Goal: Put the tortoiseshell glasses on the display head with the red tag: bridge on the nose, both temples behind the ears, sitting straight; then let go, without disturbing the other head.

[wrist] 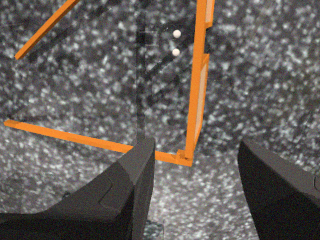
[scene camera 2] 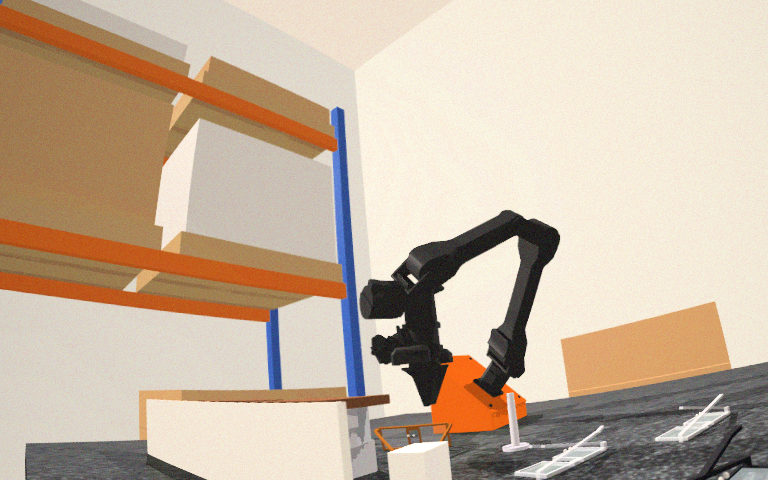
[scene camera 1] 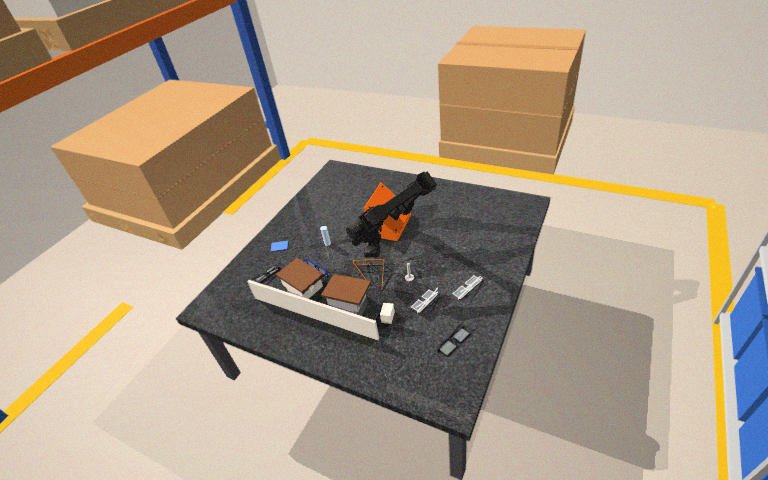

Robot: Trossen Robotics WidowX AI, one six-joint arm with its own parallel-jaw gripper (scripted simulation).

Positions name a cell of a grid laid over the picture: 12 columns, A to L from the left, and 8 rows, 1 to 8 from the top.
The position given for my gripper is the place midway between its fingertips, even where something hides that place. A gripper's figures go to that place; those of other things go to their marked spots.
My gripper (scene camera 2: G7): 0.73 m from the lens. A white panel (scene camera 2: C8) is 0.71 m from the lens.
